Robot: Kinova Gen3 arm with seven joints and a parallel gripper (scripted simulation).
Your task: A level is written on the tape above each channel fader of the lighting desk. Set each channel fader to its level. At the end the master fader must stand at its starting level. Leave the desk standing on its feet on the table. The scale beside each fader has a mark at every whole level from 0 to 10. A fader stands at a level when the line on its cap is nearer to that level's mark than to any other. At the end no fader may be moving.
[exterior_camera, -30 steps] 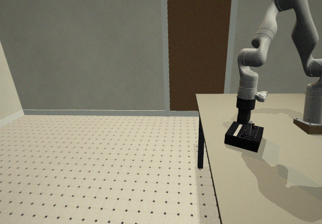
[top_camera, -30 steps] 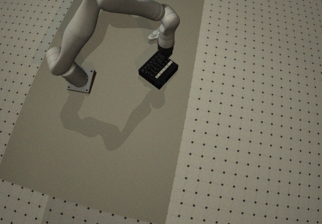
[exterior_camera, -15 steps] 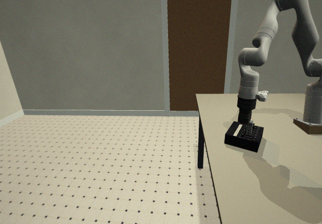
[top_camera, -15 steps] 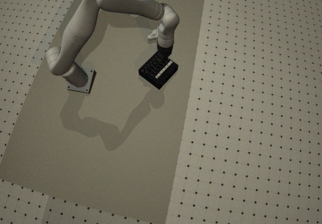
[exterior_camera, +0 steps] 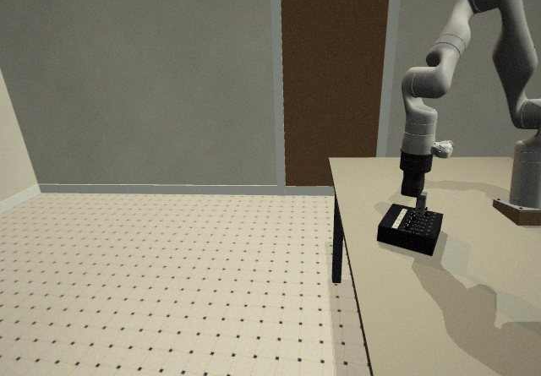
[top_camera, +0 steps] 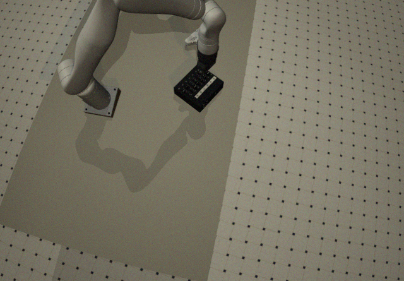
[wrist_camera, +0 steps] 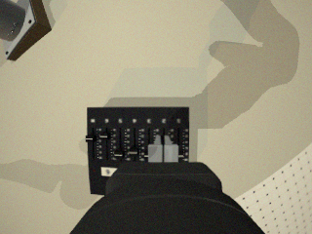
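The master fader cap lies 7 cm behind my hand, 9 cm to the right of it and 5 cm below it.
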